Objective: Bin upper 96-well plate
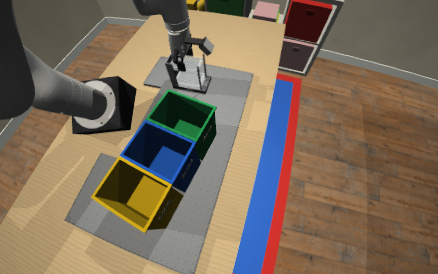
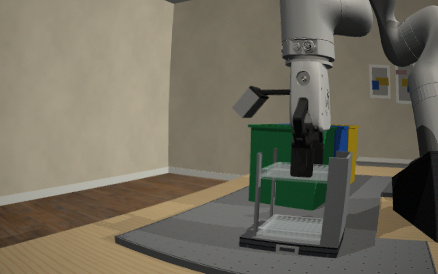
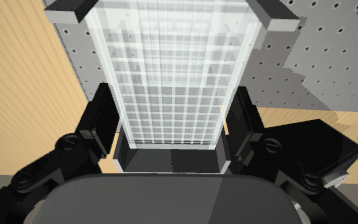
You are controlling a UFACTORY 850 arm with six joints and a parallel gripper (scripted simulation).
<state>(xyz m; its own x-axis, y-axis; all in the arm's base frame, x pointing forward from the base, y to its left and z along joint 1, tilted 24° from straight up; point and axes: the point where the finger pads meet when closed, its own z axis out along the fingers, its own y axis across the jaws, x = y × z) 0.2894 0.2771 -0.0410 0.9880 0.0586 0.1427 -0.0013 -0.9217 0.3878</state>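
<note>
The blue bin lies 400 mm to the right of my hand, 70 mm ahead of it and 40 mm below it. From my hand the other things lie so: yellow bin: 530 mm to the right, 40 mm below, 40 mm ahead; green bin: 270 mm to the right, 90 mm ahead, 40 mm below.
</note>
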